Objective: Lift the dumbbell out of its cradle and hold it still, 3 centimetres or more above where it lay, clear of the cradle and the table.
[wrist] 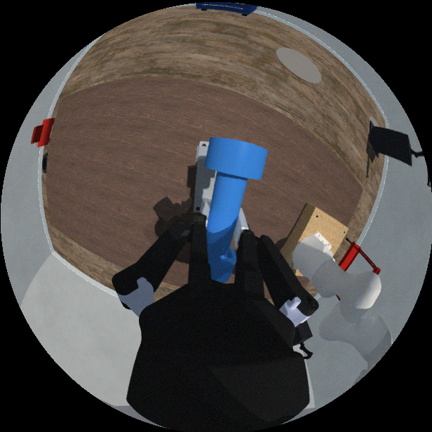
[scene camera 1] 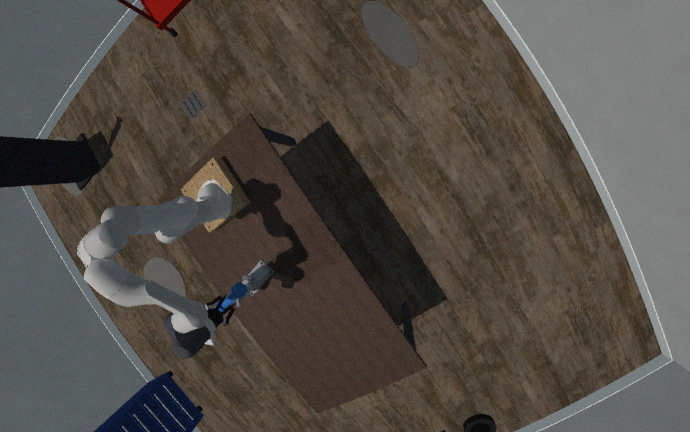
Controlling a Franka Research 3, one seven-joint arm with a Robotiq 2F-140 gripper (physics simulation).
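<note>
The blue dumbbell (scene camera 1: 238, 291) (wrist: 236, 159) has a thick round head at its far end. My gripper (scene camera 1: 227, 301) (wrist: 221, 212) is shut on the dumbbell, with a black finger on either side of its blue handle near the other end. The light grey cradle (scene camera 1: 261, 273) (wrist: 201, 172) is on the table. In the scene view it extends beyond the dumbbell's head; in the wrist view the dumbbell covers much of it. The dumbbell appears raised from the cradle, but the height of the gap cannot be told.
The brown table (scene camera 1: 315, 325) (wrist: 115, 140) has a wooden block (scene camera 1: 209, 170) (wrist: 327, 220) with the white arm's base on it. The arm (scene camera 1: 147, 218) (wrist: 345, 290) bends out past the table's edge. A black stand (scene camera 1: 45, 160) (wrist: 392, 144) is off the table.
</note>
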